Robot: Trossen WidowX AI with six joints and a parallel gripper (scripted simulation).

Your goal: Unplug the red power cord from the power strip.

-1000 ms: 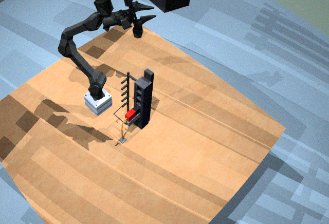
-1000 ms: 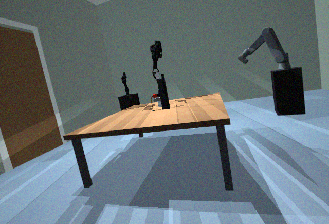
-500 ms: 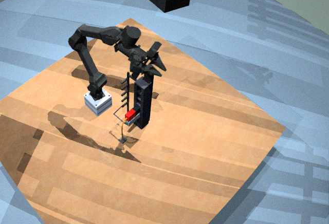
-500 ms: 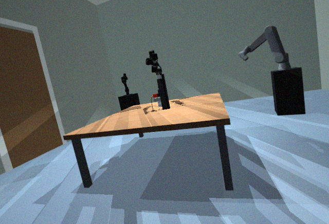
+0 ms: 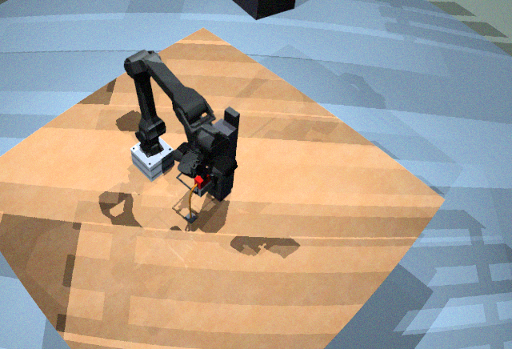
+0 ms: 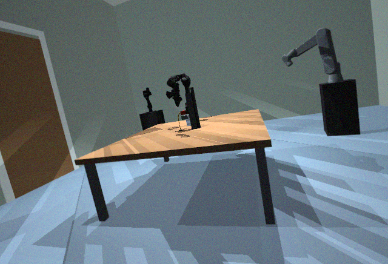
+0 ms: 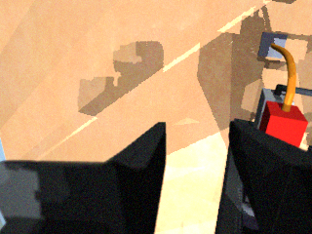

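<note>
Right now the red plug is 7 cm behind my gripper tip, 6 cm below it and 3 cm to the left of it. Round my gripper tip: grey anchor 22 cm below, 4 cm to the right, 4 cm behind; then power strip 10 cm to the left, 8 cm behind, 6 cm below.
</note>
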